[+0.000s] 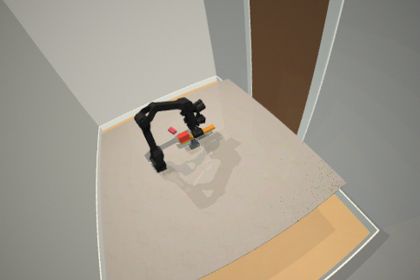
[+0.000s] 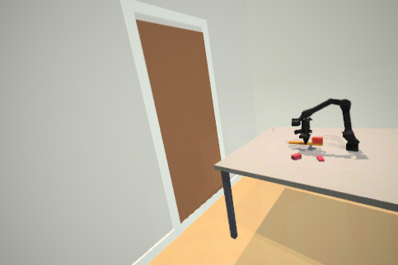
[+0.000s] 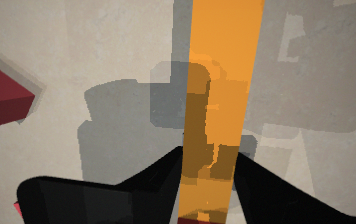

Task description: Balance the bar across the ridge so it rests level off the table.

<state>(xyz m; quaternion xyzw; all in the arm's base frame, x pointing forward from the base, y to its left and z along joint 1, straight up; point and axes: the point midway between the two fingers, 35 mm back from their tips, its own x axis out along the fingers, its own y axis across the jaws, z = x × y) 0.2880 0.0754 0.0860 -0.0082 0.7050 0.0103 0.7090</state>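
Right now the ridge is 30 mm below my gripper tip and 30 mm behind it.
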